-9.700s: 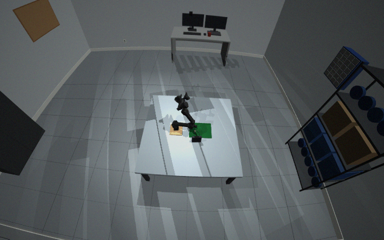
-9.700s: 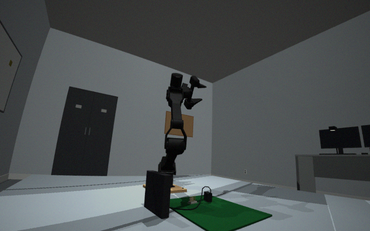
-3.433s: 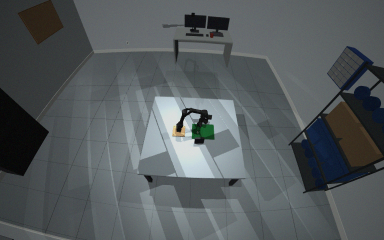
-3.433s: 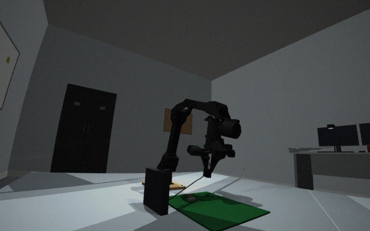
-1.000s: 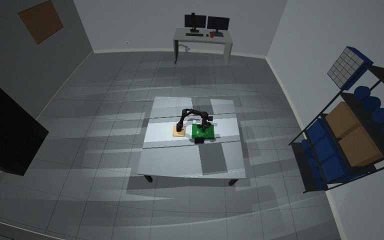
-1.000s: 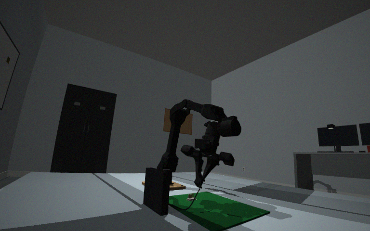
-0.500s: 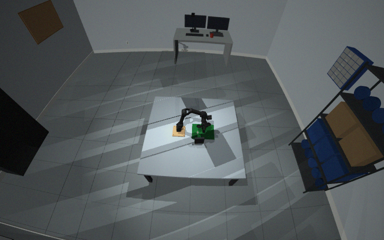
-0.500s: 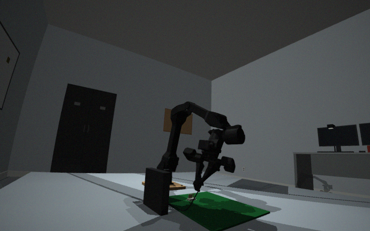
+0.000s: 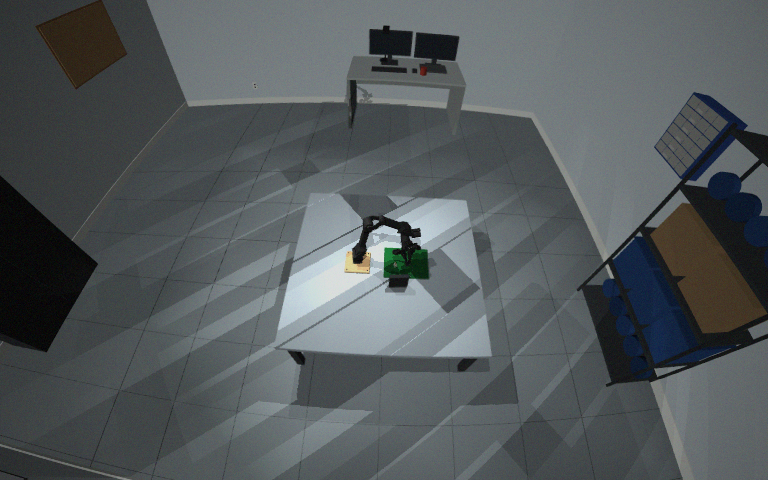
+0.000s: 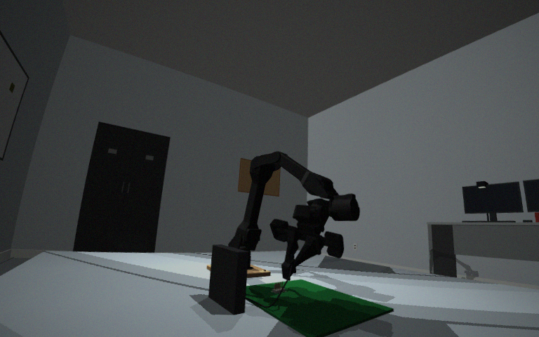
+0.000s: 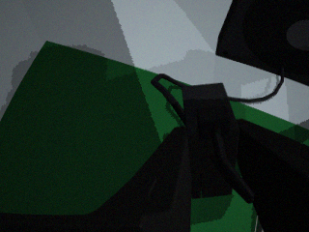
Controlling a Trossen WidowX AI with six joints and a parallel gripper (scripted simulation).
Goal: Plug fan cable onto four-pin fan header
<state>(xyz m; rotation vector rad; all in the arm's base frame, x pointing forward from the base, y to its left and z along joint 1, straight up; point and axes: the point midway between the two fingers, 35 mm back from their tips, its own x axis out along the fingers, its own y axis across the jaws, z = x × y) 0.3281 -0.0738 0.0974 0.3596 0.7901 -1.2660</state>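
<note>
Right now my gripper tip is 100 mm above the green board and 60 mm to the right of it. Also, from my gripper tip: black fan plug 10 mm below; then black fan 110 mm to the right, 80 mm behind, 30 mm below; then four-pin header 90 mm below, 80 mm behind, 40 mm to the left.
</note>
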